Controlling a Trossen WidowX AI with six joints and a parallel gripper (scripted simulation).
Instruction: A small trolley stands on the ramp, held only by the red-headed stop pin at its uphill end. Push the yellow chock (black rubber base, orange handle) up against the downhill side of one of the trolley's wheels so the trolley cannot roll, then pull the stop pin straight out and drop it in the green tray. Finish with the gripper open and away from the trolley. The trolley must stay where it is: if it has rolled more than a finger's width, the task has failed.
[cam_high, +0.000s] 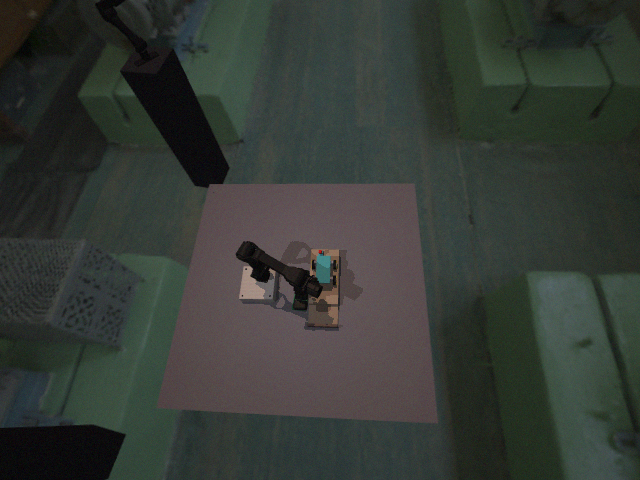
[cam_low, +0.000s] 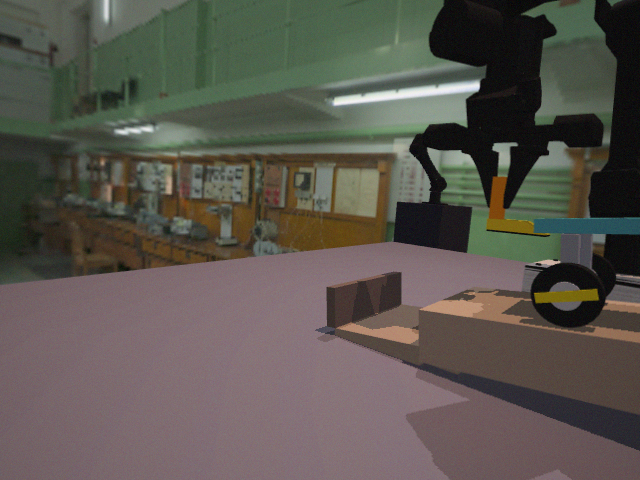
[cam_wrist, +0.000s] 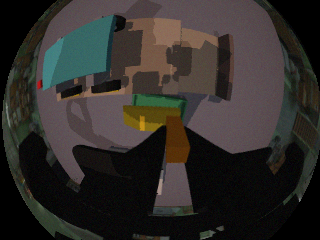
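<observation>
My gripper tip is now 30 mm short of the red-headed stop pin, 250 mm to the right of it and 30 mm above it. Round my gripper tip: dark end wall (110 mm ahead, 100 mm to the right, 120 mm below); trolley (60 mm ahead, 160 mm to the left, 40 mm below); yellow chock (20 mm to the left, 10 mm below).
</observation>
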